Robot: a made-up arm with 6 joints. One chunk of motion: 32 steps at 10 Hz.
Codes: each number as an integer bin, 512 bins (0 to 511) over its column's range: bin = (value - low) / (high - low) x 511, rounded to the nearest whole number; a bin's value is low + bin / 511 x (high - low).
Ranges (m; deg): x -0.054..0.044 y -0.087..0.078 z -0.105..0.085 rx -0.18..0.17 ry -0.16..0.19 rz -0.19..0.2
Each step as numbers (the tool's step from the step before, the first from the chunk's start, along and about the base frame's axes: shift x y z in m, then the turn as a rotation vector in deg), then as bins.
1 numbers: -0.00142 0.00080 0.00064 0.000 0.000 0.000
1 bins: 274 272 284 263 234 249
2 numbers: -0.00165 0.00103 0.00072 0.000 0.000 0.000
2 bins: 273 273 284 263 234 249
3 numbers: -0.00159 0.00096 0.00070 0.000 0.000 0.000
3 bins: 273 272 284 263 234 249
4 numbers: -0.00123 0.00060 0.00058 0.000 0.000 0.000
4 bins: 275 271 284 263 234 249
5 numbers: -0.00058 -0.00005 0.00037 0.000 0.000 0.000
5 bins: 279 269 283 263 234 249
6 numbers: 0.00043 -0.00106 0.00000 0.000 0.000 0.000
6 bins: 284 266 282 263 234 249
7 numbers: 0.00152 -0.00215 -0.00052 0.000 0.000 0.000
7 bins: 289 263 281 263 234 249
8 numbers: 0.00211 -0.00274 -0.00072 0.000 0.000 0.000
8 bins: 293 261 280 263 234 249
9 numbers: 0.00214 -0.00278 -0.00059 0.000 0.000 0.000
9 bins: 293 261 281 263 234 249
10 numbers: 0.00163 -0.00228 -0.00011 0.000 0.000 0.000
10 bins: 290 262 282 263 234 249
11 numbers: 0.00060 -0.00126 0.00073 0.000 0.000 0.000
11 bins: 285 266 284 263 234 249
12 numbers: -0.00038 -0.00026 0.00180 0.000 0.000 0.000
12 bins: 280 269 287 263 234 249
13 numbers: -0.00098 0.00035 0.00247 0.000 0.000 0.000
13 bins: 276 271 289 263 234 249
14 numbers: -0.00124 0.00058 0.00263 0.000 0.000 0.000
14 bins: 275 271 289 263 234 249
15 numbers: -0.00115 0.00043 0.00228 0.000 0.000 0.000
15 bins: 276 271 289 263 234 249
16 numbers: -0.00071 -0.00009 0.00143 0.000 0.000 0.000
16 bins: 278 269 286 263 234 249
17 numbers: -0.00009 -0.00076 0.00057 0.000 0.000 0.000
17 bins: 281 267 284 263 234 249
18 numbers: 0.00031 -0.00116 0.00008 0.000 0.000 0.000
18 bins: 283 266 283 263 234 249
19 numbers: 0.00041 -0.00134 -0.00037 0.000 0.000 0.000
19 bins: 284 265 281 263 234 249
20 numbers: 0.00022 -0.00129 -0.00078 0.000 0.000 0.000
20 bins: 283 265 280 263 234 249
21 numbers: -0.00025 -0.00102 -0.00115 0.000 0.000 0.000
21 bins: 280 266 279 263 234 249
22 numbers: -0.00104 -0.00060 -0.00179 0.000 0.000 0.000
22 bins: 276 268 278 263 234 249
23 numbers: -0.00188 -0.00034 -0.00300 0.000 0.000 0.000
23 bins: 272 268 274 263 234 249
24 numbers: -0.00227 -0.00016 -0.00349 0.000 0.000 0.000
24 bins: 270 269 273 263 234 249
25 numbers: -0.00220 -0.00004 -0.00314 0.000 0.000 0.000
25 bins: 270 269 274 263 234 249
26 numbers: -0.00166 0.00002 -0.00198 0.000 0.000 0.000
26 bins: 273 269 277 263 234 249
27 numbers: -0.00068 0.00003 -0.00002 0.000 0.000 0.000
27 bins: 278 270 282 263 234 249
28 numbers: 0.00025 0.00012 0.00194 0.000 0.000 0.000
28 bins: 283 270 288 263 234 249
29 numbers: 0.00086 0.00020 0.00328 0.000 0.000 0.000
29 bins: 286 270 291 263 234 249
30 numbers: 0.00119 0.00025 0.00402 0.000 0.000 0.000
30 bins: 288 270 293 263 234 249
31 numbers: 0.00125 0.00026 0.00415 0.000 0.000 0.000
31 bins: 288 270 294 263 234 249
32 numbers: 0.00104 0.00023 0.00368 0.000 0.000 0.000
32 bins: 287 270 292 263 234 249
